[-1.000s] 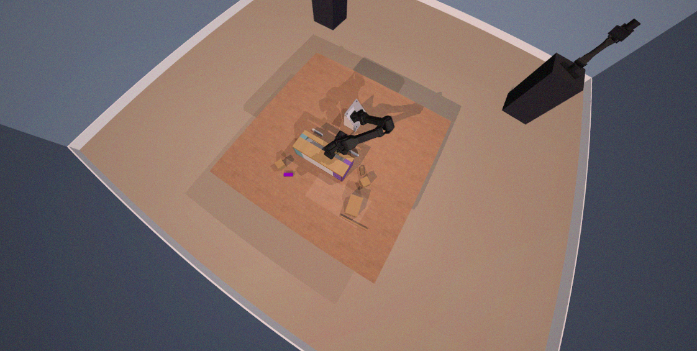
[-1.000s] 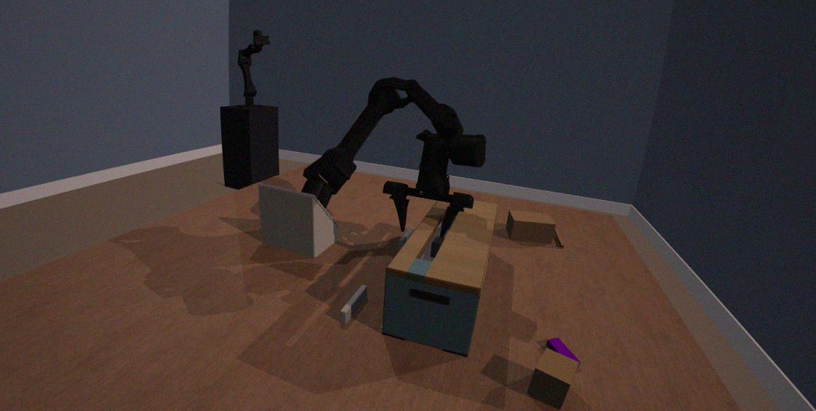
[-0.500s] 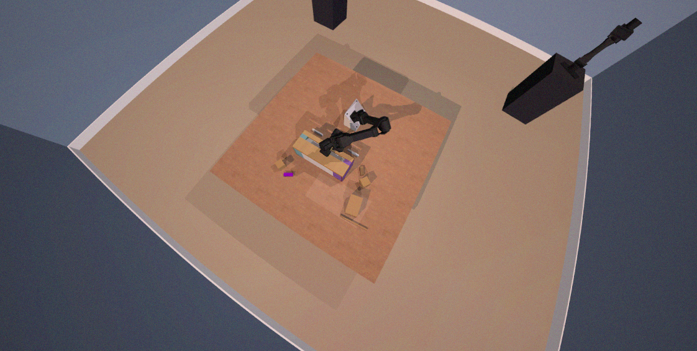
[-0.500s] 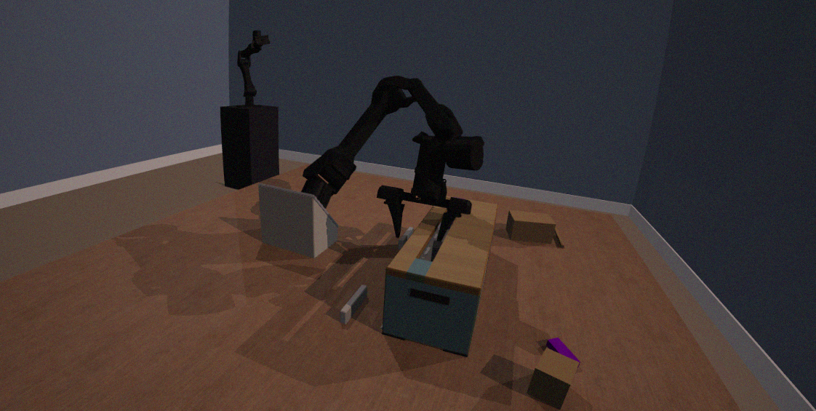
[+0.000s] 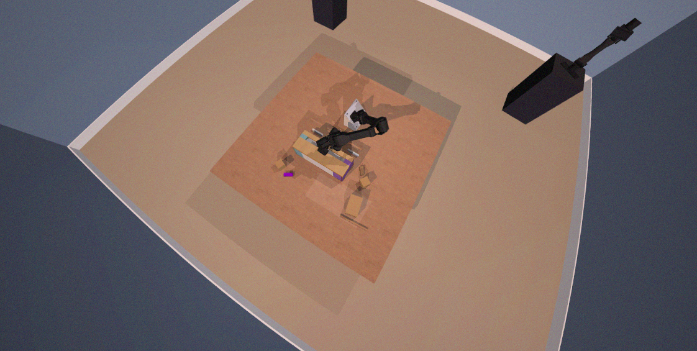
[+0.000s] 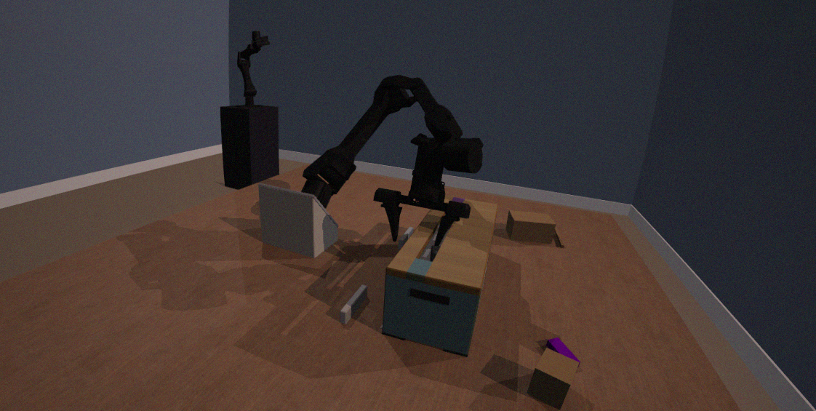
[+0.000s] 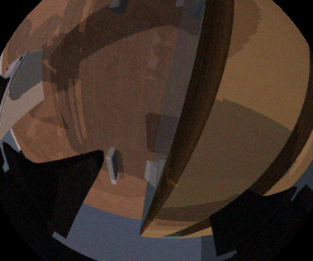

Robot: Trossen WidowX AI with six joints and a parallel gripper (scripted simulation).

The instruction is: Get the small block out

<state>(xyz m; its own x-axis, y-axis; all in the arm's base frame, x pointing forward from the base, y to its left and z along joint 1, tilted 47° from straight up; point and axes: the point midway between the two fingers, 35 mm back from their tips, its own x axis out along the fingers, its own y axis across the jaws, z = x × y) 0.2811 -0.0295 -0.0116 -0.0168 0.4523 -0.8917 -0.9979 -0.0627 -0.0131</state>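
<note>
My gripper tip is now 60 mm short of the dark block and 20 mm to the left of it. From my gripper tip the other things lie so: tan cube (280 mm ahead, 180 mm to the right, 60 mm below); flat tan box (230 mm ahead, 370 mm to the left, 60 mm below).
</note>
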